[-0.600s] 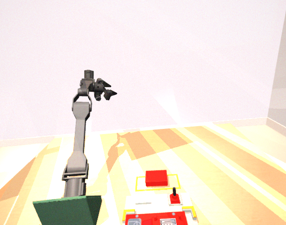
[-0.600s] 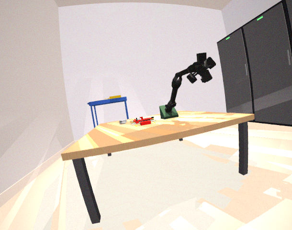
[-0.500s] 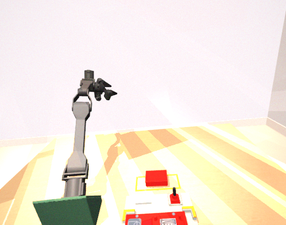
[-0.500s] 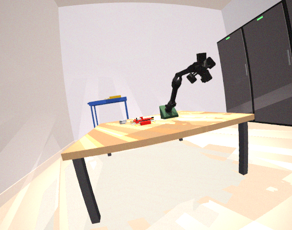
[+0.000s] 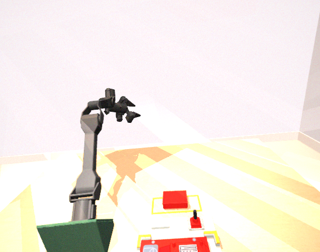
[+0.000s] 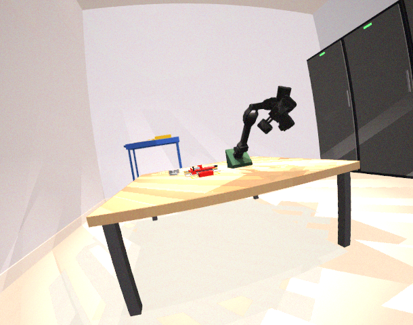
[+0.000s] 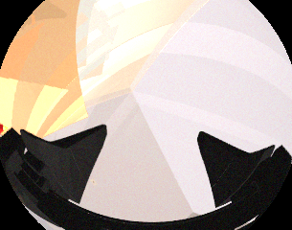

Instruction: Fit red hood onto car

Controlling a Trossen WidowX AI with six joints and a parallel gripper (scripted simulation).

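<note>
Right now my gripper tip is 550 mm to the left of the red hood, 230 mm above it and 180 mm short of it.
</note>
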